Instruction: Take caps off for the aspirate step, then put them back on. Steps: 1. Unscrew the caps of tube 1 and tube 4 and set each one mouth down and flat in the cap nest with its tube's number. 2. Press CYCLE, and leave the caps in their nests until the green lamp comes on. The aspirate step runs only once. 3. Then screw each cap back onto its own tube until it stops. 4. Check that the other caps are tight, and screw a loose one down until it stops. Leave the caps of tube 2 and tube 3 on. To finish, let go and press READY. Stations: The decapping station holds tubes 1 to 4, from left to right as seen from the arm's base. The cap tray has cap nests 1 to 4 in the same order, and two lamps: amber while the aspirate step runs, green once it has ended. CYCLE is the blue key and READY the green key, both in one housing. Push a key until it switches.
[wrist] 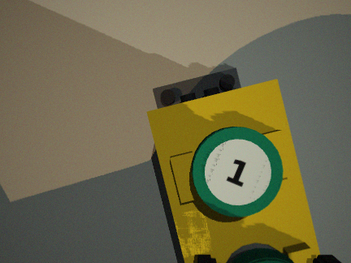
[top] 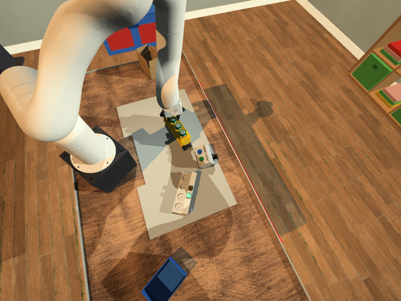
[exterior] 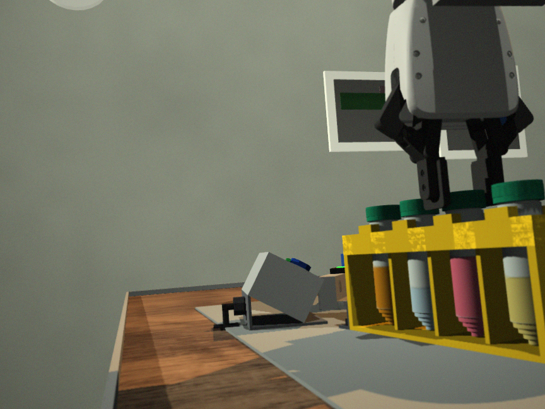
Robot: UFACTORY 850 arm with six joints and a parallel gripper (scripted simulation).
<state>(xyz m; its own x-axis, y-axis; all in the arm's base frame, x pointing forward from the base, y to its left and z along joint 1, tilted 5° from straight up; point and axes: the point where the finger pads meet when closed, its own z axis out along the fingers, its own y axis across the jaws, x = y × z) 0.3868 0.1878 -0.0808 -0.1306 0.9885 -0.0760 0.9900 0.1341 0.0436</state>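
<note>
Right now my hand is 4 cm short of the green cap, 10 cm to the left of it and 1 cm above it. From my hand the other things lie so: blue cycle key: 11 cm ahead, 21 cm to the right, 6 cm below; grey key housing: 13 cm ahead, 22 cm to the right, 8 cm below; green key: 11 cm ahead, 25 cm to the right, 6 cm below.
</note>
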